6 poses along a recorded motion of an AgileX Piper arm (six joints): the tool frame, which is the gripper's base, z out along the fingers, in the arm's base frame.
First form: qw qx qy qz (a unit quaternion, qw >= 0); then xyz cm.
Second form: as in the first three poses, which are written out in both.
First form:
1: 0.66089 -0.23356 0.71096 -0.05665 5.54 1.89 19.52
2: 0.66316 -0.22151 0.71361 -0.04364 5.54 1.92 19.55
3: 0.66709 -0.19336 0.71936 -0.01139 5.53 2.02 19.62
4: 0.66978 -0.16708 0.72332 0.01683 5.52 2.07 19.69
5: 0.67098 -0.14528 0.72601 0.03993 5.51 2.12 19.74
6: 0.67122 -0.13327 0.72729 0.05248 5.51 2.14 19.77
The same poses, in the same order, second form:
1: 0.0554 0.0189 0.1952 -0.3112 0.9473 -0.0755 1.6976
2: 0.0554 0.0192 0.1955 -0.2959 0.9534 -0.0583 1.6915
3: 0.0553 0.0202 0.1962 -0.2596 0.9656 -0.0153 1.6810
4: 0.0552 0.0207 0.1969 -0.2250 0.9741 0.0227 1.6738
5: 0.0551 0.0212 0.1974 -0.1959 0.9791 0.0539 1.6705
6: 0.0551 0.0214 0.1977 -0.1798 0.9812 0.0708 1.6699
